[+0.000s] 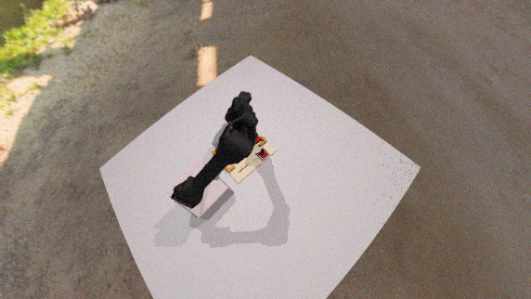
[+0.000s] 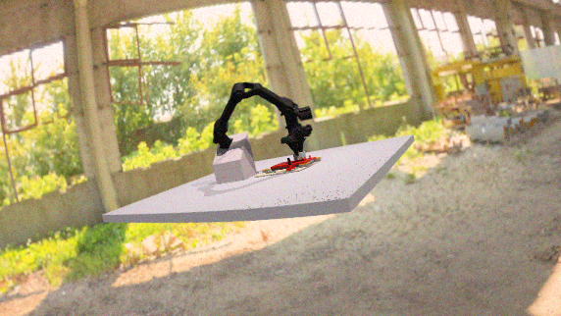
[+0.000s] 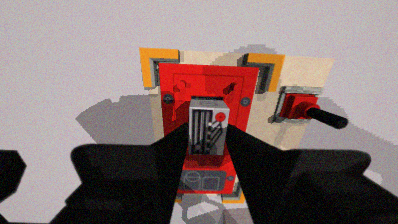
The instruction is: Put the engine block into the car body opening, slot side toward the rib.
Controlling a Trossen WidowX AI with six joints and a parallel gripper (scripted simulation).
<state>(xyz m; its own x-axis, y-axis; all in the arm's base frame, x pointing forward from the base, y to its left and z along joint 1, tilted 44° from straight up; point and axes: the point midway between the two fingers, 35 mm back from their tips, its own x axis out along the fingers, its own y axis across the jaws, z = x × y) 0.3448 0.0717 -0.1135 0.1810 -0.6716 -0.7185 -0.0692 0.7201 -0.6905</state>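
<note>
Now: gripper tip 1 cm above the grey engine block. From my gripper tip the other things lie so: beige board (4 cm behind, 3 cm to the right, 4 cm below).
</note>
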